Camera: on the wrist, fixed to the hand. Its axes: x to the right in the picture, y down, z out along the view.
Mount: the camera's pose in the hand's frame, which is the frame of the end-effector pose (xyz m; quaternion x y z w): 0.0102 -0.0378 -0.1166 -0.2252 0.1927 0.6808 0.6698
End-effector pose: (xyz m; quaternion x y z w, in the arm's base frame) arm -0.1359 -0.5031 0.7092 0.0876 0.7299 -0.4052 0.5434
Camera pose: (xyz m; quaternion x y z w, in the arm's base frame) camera -0.2456 -0.4510 0.7286 0.5113 0.6253 0.2798 0.5189
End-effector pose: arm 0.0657 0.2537 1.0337 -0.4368 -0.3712 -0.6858 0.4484
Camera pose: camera -0.0031 0.1579 0.9988 -0.5141 0.2896 -0.3219 0.7404
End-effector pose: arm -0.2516 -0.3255 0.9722 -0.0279 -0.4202 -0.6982 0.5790
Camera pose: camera -0.2342 -0.4066 0.8814 -0.3006 0.0064 -0.1735 0.9378
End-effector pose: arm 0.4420 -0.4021 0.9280 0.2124 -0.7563 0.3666 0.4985
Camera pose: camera 0.5335 -0.3365 0.9775 -0.5555 -0.6377 0.4555 0.2779
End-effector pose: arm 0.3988 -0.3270 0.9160 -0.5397 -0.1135 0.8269 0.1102
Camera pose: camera 0.5040 -0.2800 0.8731 0.6229 -0.1264 -0.4993 0.5888
